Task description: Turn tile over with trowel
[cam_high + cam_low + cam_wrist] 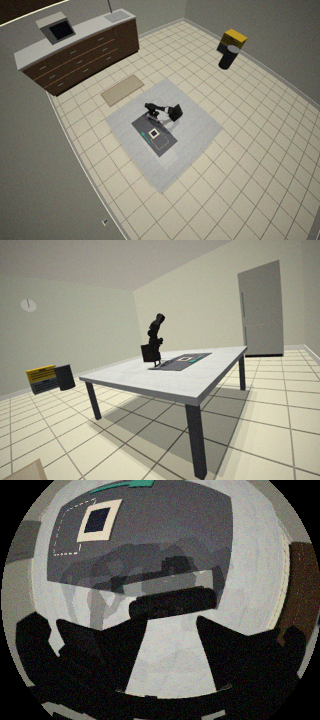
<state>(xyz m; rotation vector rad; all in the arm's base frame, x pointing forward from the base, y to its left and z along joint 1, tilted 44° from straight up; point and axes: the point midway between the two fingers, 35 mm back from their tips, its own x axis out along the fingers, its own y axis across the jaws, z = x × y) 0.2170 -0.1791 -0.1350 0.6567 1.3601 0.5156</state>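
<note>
The trowel lies 7 cm below my gripper tip and 2 cm to the left of it. The rest, counted from my gripper tip: teal strip: 31 cm ahead, 13 cm to the left, 11 cm below; then tile: 19 cm ahead, 18 cm to the left, 10 cm below.
</note>
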